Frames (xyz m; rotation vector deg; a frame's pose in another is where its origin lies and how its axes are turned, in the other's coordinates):
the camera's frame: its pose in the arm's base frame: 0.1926 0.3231 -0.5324 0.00 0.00 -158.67
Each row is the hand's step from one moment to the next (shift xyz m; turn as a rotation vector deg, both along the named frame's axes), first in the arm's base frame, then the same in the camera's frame.
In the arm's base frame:
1: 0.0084 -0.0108 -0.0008 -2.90 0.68 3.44
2: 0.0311 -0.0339 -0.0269 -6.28 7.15 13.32
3: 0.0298 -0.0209 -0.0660 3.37 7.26 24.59
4: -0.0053 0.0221 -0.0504 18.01 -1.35 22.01
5: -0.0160 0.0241 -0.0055 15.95 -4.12 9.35
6: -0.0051 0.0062 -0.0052 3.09 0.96 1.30
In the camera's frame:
1: -0.0039 0.0131 -0.0008 2.45 -1.69 3.44
2: -0.0166 0.0429 -0.0269 3.25 -8.94 13.32
3: -0.0202 0.0303 -0.0660 -5.78 -5.54 24.59
4: -0.0031 -0.0225 -0.0504 -16.29 7.81 22.01
5: 0.0061 -0.0283 -0.0055 -13.36 9.64 9.35
6: 0.0025 -0.0076 -0.0052 -3.23 0.23 1.30

